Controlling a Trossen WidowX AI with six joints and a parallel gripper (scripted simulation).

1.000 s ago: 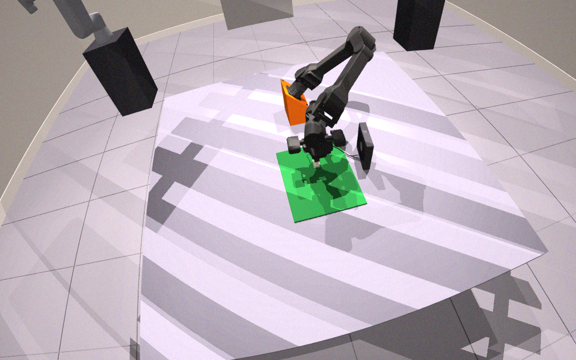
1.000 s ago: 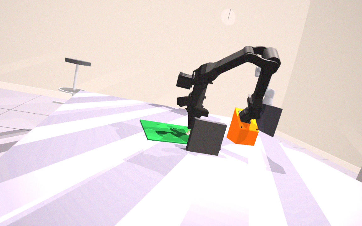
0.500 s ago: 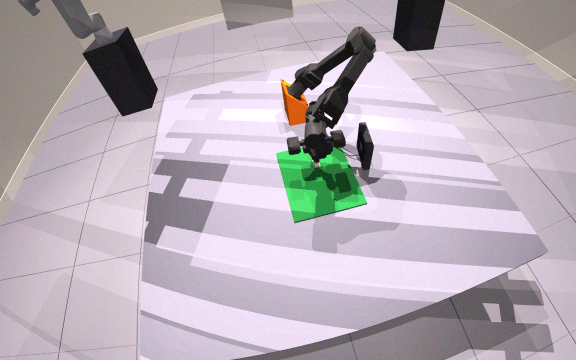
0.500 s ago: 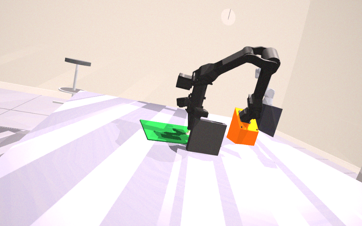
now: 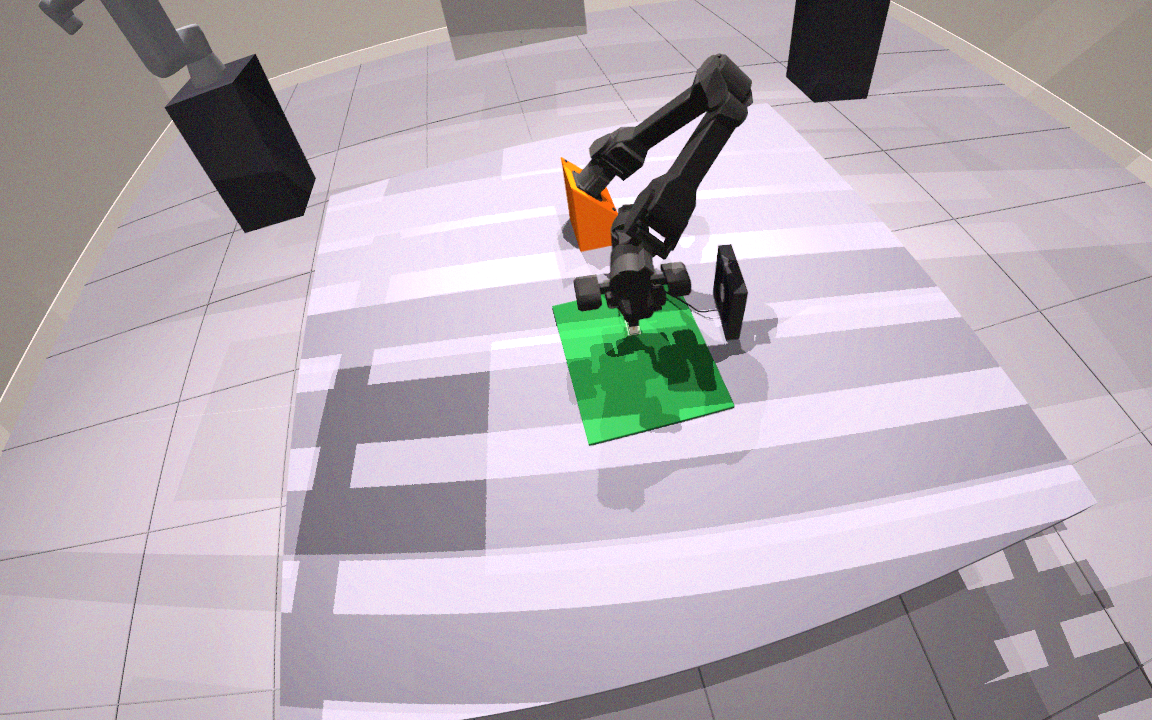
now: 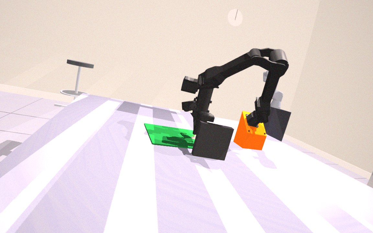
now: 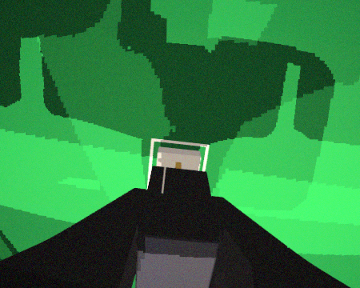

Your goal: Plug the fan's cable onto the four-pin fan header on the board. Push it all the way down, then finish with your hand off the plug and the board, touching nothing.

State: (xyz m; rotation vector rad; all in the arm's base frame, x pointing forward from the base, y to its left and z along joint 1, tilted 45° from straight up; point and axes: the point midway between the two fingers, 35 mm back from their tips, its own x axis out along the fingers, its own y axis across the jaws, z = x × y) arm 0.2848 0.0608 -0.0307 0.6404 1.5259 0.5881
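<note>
Right now the fan header is 1 cm behind my gripper tip and 4 cm below it. From my gripper tip the other things lie so: dark fan: 16 cm to the left, 2 cm above; green board: 5 cm ahead, 1 cm to the right, 5 cm below; black plug: 1 cm behind, 1 cm above.
</note>
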